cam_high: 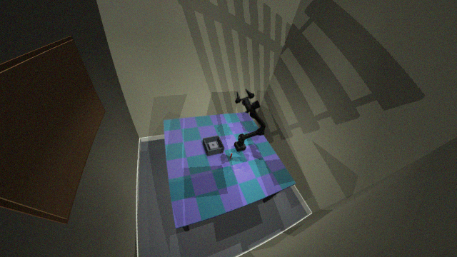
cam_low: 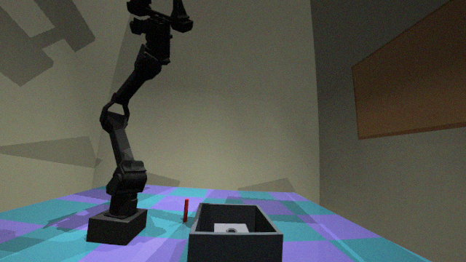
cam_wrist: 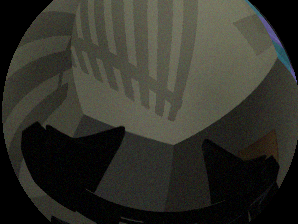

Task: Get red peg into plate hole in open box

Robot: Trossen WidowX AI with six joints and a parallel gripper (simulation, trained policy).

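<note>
The red peg is 65 cm below my gripper tip, 29 cm to the left of it and 3 cm ahead of it. From my gripper tip the other things lie so: light grey plate: 64 cm below, 22 cm ahead, 14 cm to the left; dark box: 66 cm below, 22 cm ahead, 14 cm to the left.
</note>
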